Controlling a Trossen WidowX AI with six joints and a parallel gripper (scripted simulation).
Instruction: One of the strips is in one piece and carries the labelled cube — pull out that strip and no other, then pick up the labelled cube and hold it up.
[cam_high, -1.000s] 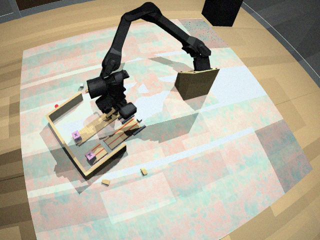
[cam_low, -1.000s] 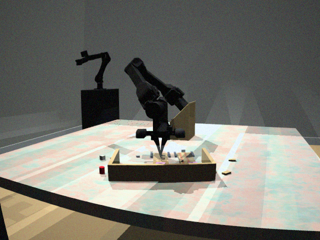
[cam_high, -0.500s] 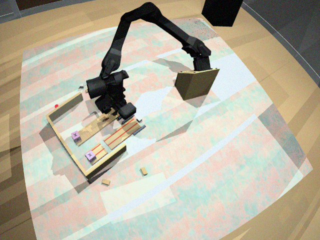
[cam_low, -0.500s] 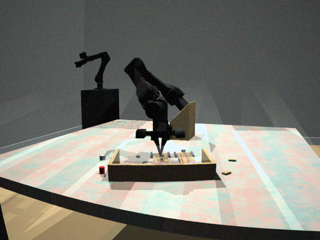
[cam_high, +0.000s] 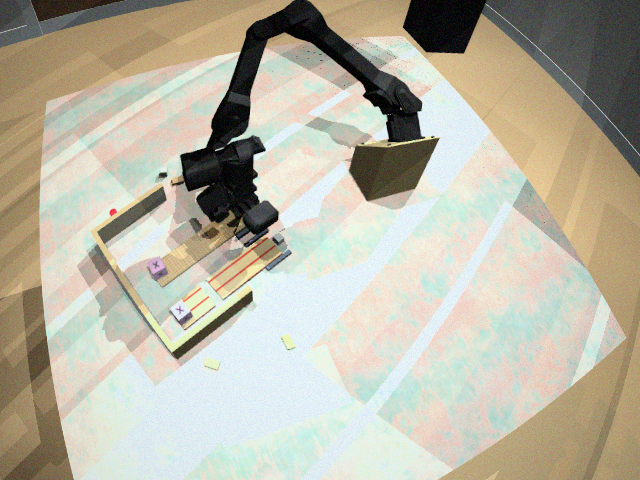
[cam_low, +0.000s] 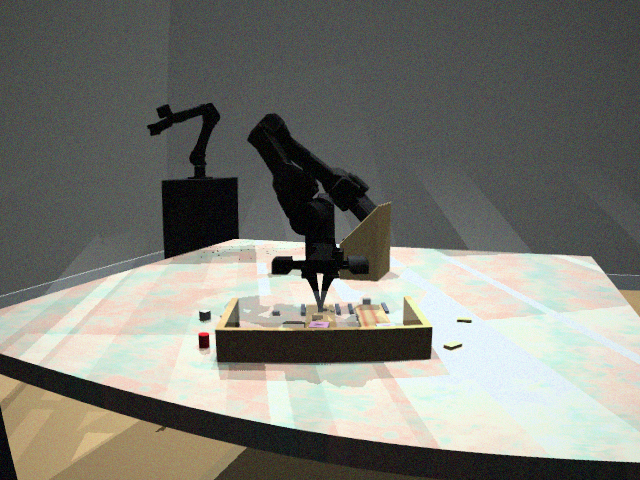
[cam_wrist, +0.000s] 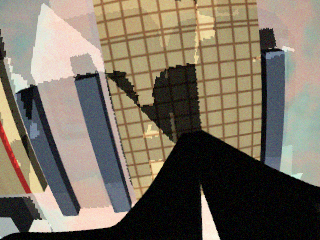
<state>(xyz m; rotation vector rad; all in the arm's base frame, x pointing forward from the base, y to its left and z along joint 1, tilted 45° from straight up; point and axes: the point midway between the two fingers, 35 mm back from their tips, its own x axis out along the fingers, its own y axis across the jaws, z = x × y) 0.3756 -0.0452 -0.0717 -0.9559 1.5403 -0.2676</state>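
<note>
Now: gripper tip 90 mm short of the checkered strip and 40 mm to the right of it. From my gripper tip the other things lie so: long strip: 110 mm to the left, 20 mm ahead; grey disc: 70 mm to the right, 60 mm ahead.
</note>
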